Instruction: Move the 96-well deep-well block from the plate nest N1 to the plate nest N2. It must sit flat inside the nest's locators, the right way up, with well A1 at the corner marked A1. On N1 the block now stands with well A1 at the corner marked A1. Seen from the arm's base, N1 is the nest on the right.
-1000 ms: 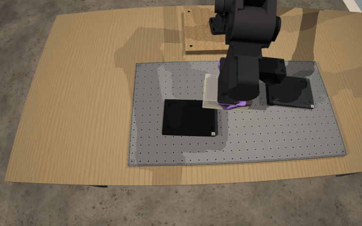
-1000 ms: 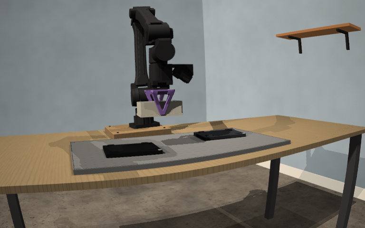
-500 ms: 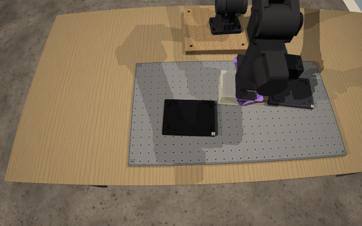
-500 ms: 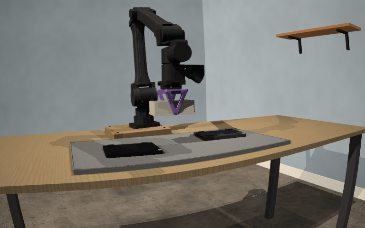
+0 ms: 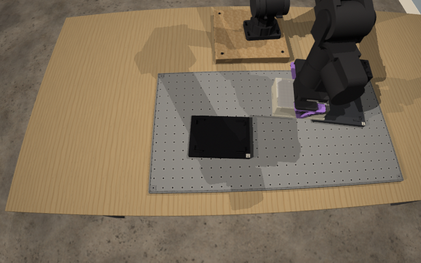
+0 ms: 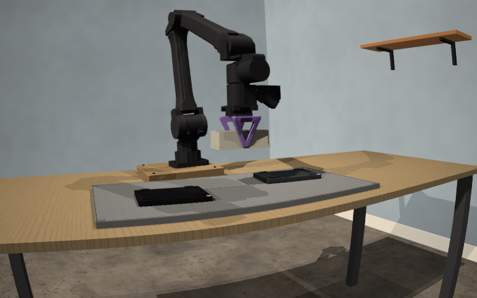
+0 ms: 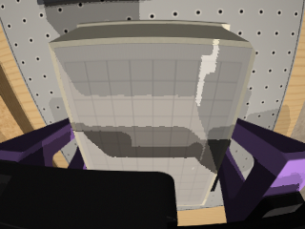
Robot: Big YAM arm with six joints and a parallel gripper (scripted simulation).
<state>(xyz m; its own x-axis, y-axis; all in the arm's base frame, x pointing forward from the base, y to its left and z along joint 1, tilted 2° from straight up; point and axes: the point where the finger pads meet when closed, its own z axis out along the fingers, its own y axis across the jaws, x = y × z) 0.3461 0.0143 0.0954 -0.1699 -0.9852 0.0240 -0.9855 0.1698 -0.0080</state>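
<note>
Now: the black plate nest N2 30 mm behind my hand, 170 mm to the left of it and 110 mm below it. Also, from my hand: cream 96-well deep-well block: 10 mm above; then black nest N1: 30 mm ahead, 200 mm to the right, 110 mm below.
</note>
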